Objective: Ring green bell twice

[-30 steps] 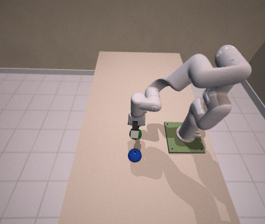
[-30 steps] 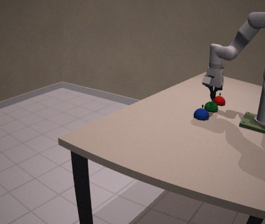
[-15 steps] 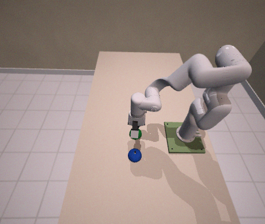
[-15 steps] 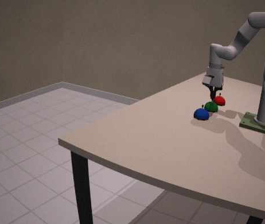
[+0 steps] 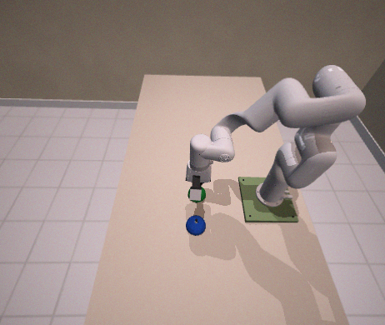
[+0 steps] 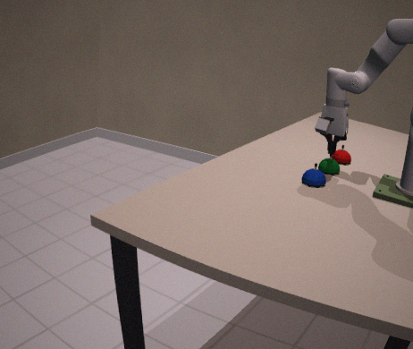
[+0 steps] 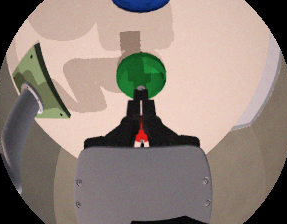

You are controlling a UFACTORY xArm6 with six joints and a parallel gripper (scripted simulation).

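The green bell lies 50 mm below my hand. Also, from my hand: red bell 150 mm to the right, 50 mm below, 10 mm ahead; then blue bell 150 mm to the left, 50 mm below, 10 mm behind.
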